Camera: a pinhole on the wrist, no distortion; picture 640 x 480 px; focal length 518.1 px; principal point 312.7 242.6 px. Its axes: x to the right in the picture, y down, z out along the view. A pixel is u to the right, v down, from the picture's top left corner.
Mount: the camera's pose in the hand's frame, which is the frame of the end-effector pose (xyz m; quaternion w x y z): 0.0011 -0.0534 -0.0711 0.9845 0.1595 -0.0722 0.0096
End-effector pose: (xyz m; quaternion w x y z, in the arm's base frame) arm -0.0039 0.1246 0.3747 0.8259 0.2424 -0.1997 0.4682
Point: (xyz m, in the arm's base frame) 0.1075 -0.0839 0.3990
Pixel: 217 118
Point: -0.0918 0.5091 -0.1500
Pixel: behind the camera
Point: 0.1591 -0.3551 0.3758
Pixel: 87 45
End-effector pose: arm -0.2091 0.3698 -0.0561 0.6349 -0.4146 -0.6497 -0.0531
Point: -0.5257 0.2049 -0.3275
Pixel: outside the picture
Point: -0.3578 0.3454 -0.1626
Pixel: 58 403
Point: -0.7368 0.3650 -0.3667
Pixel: 78 297
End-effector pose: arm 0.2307 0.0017 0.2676 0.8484 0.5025 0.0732 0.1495
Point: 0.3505 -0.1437 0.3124
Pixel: 549 430
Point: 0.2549 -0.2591 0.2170
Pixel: 270 208
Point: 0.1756 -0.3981 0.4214
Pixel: 186 436
